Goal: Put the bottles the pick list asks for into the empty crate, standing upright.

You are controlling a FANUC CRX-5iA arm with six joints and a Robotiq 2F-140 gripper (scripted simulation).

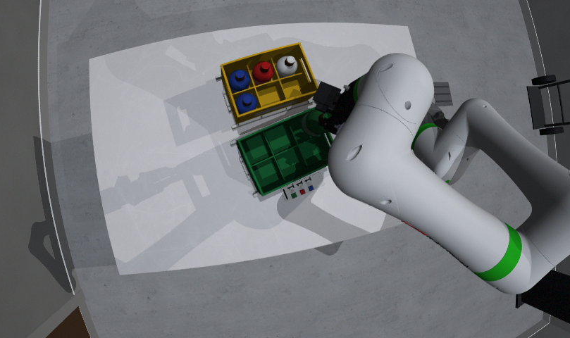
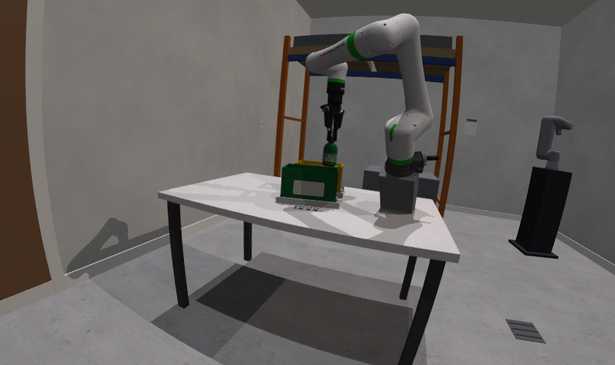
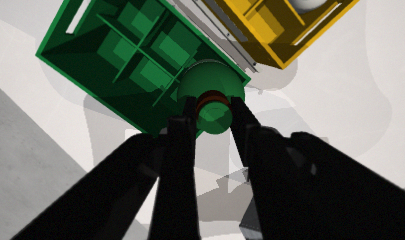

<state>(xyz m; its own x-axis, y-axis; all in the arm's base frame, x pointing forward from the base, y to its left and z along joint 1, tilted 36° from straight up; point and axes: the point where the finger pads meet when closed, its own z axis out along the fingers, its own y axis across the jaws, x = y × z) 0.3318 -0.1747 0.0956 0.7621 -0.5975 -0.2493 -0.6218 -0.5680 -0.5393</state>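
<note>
My hand is 80 mm above the green-label bottle. Also, from my hand: yellow crate: 90 mm ahead, 180 mm to the right, 270 mm below; white bottle: 10 mm ahead, 230 mm to the right, 260 mm below; green crate: 80 mm ahead, 60 mm to the left, 270 mm below.
</note>
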